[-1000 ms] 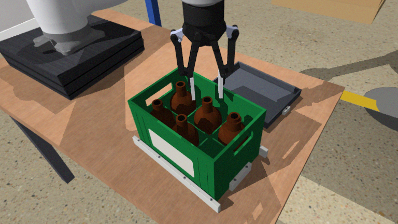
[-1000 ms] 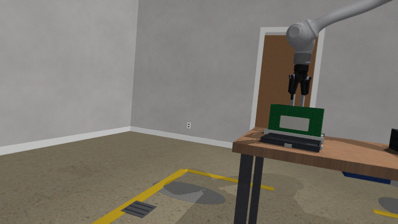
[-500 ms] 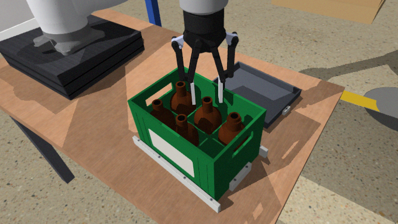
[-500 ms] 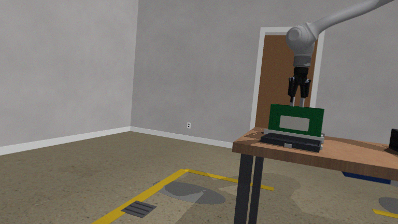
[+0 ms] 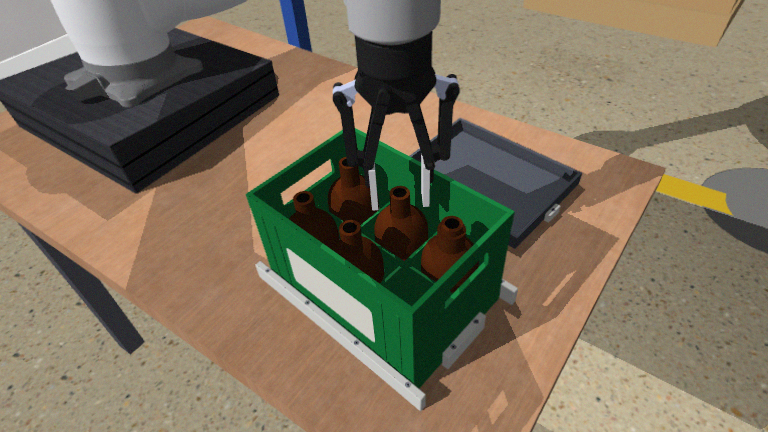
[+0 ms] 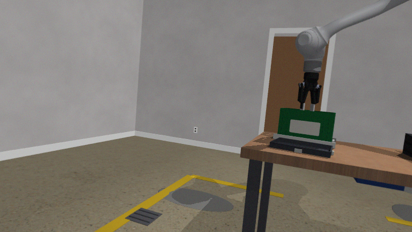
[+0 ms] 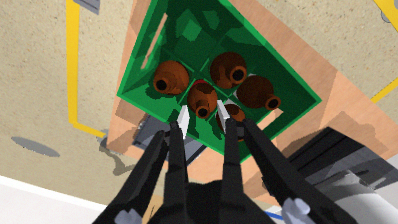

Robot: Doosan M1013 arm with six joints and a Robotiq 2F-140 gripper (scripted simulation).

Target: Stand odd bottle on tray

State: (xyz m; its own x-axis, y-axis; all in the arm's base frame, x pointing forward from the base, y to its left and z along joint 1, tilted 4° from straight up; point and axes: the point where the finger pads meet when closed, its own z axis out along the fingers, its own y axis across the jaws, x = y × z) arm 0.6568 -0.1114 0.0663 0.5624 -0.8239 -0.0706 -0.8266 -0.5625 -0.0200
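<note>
Now: hand 9 cm above the crate, 4 cm to the left of it and 1 cm past it. Round my hand: grey tray 24 cm to the left, 17 cm below, 2 cm ahead.
</note>
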